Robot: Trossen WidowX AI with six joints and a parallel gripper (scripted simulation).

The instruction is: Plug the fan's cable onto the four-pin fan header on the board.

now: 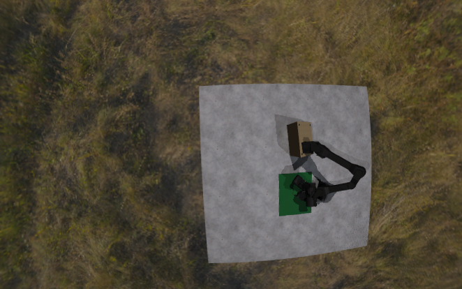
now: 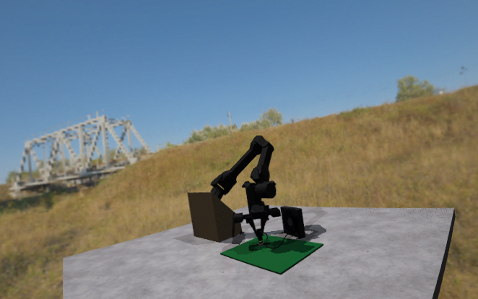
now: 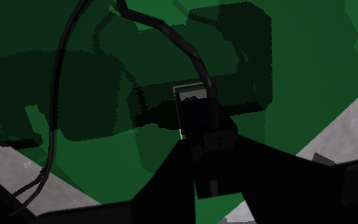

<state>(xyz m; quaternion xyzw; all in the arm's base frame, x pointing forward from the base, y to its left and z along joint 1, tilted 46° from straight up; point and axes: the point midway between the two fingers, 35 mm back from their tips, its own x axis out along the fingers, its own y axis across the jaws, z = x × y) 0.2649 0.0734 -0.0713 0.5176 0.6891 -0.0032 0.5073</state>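
My gripper tip is 4 cm above the four-pin header. Also, from my gripper tip: black fan (7 cm ahead, 13 cm to the left, 2 cm above); then black fan plug (1 cm above); then green board (7 cm ahead, 4 cm to the right, 5 cm below).
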